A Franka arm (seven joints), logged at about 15 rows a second.
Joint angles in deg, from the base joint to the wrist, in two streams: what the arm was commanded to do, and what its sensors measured. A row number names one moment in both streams.
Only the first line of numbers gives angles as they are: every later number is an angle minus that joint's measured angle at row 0.
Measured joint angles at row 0: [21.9 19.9 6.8 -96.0 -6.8 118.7 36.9]
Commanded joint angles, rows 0 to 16: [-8.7 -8.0 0.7 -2.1 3.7 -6.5 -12.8]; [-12.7 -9.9 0.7 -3.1 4.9 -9.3 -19.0]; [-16.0 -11.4 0.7 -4.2 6.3 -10.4 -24.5]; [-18.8 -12.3 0.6 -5.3 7.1 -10.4 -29.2]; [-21.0 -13.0 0.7 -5.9 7.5 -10.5 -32.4]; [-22.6 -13.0 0.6 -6.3 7.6 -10.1 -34.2]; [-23.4 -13.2 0.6 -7.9 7.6 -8.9 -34.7]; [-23.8 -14.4 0.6 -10.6 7.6 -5.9 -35.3]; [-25.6 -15.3 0.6 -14.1 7.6 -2.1 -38.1]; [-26.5 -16.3 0.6 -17.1 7.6 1.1 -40.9]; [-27.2 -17.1 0.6 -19.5 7.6 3.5 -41.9]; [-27.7 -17.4 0.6 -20.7 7.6 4.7 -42.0]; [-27.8 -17.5 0.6 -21.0 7.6 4.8 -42.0]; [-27.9 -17.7 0.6 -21.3 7.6 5.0 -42.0]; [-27.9 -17.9 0.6 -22.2 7.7 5.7 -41.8]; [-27.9 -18.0 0.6 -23.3 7.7 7.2 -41.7]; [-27.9 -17.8 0.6 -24.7 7.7 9.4 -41.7]
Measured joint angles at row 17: [-26.9 -15.9 -0.2 -20.6 6.6 5.6 -40.5]
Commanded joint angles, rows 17 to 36: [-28.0 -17.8 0.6 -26.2 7.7 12.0 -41.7]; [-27.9 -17.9 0.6 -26.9 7.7 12.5 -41.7]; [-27.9 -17.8 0.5 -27.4 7.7 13.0 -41.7]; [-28.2 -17.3 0.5 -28.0 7.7 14.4 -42.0]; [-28.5 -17.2 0.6 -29.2 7.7 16.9 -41.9]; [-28.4 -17.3 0.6 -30.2 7.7 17.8 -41.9]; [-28.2 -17.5 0.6 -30.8 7.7 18.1 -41.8]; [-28.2 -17.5 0.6 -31.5 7.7 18.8 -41.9]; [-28.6 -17.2 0.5 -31.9 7.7 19.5 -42.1]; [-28.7 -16.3 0.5 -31.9 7.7 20.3 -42.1]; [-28.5 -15.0 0.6 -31.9 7.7 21.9 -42.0]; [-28.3 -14.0 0.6 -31.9 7.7 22.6 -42.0]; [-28.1 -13.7 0.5 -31.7 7.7 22.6 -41.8]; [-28.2 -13.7 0.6 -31.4 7.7 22.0 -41.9]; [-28.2 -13.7 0.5 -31.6 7.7 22.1 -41.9]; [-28.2 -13.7 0.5 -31.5 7.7 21.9 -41.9]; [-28.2 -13.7 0.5 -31.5 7.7 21.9 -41.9]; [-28.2 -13.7 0.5 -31.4 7.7 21.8 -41.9]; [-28.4 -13.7 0.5 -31.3 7.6 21.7 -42.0]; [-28.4 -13.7 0.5 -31.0 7.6 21.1 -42.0]
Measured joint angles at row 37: [-27.5 -13.4 -0.1 -31.3 6.6 21.4 -40.5]
